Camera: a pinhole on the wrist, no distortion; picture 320 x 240 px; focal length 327.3 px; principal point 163.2 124.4 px. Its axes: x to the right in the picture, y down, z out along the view. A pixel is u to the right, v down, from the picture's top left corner.
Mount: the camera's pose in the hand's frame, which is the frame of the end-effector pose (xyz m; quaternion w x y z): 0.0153 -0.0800 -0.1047 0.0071 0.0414 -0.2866 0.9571
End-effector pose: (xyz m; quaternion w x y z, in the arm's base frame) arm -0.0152 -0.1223 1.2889 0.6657 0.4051 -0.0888 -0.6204
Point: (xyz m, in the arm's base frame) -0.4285 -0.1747 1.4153
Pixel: 267 31
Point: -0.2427 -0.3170 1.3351
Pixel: outside the picture
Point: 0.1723 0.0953 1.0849
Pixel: behind the camera
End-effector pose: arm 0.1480 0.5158 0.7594 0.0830 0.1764 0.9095 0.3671
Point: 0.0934 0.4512 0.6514
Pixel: 159 63
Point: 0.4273 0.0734 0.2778
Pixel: outside the picture
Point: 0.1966 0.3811 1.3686
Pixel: behind the camera
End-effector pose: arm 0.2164 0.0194 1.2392 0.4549 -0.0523 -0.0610 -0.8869
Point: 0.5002 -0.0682 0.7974
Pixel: behind the camera
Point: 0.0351 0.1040 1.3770
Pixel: 138 67
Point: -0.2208 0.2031 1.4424
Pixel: 101 214
